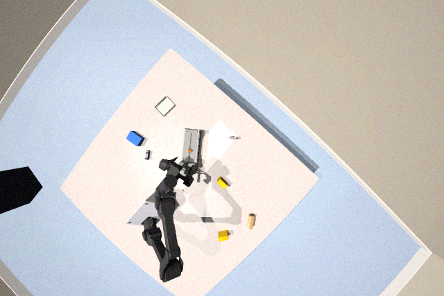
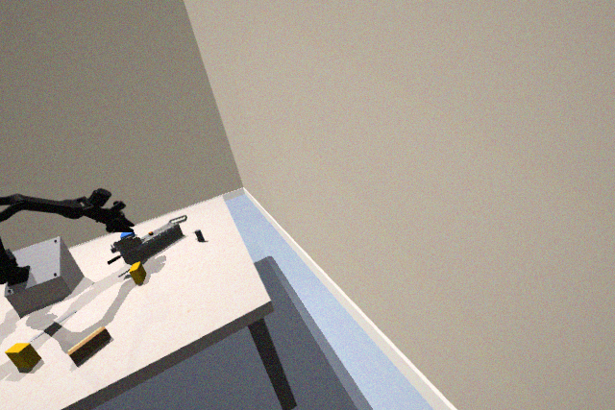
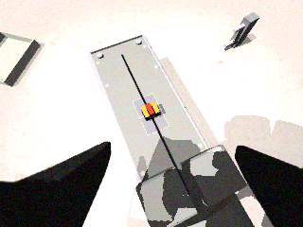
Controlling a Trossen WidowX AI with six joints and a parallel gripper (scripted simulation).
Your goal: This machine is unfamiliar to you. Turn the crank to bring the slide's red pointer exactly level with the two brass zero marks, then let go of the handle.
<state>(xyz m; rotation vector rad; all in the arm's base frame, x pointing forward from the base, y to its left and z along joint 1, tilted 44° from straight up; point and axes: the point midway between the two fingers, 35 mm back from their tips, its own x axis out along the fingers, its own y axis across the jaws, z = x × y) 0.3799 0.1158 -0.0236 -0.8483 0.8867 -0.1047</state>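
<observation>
The crank lies 8 cm to the right of my gripper tip, 8 cm behind it and 7 cm below it. The rest, counted from my gripper tip: white tray 35 cm to the left, 14 cm below, 10 cm ahead; then dark brown crank handle 10 cm to the right, 8 cm below, 8 cm behind; then red pointer 6 cm below, 5 cm ahead, 3 cm to the left.
</observation>
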